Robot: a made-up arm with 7 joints.
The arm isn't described. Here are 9 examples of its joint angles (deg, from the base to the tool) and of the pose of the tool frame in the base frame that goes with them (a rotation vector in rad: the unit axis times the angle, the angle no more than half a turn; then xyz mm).
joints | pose
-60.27 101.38 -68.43 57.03 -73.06 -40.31 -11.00 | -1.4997 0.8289 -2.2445 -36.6 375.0 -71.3
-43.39 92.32 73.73 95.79 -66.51 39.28 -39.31 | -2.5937 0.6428 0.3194 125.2 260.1 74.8
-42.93 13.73 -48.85 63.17 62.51 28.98 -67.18 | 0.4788 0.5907 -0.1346 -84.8 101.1 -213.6
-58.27 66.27 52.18 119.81 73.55 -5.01 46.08 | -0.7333 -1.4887 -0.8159 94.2 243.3 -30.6
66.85 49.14 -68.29 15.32 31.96 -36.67 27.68 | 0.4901 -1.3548 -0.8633 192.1 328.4 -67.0
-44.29 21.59 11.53 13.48 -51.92 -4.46 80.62 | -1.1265 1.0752 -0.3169 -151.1 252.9 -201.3
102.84 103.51 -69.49 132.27 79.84 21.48 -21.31 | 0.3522 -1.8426 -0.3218 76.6 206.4 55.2
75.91 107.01 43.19 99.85 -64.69 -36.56 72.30 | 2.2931 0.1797 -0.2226 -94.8 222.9 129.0
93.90 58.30 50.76 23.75 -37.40 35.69 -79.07 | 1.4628 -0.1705 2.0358 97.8 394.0 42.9
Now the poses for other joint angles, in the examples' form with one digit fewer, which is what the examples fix.
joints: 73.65 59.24 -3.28 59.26 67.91 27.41 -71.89
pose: 0.539 -1.365 1.655 141 320 86
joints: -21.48 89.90 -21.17 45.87 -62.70 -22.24 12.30
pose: 0.599 0.667 -2.099 75 379 -69
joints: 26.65 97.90 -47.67 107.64 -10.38 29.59 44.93
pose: 0.678 -0.075 -1.401 120 250 -37
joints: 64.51 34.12 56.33 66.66 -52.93 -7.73 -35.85
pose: 2.029 -1.537 1.281 118 343 24
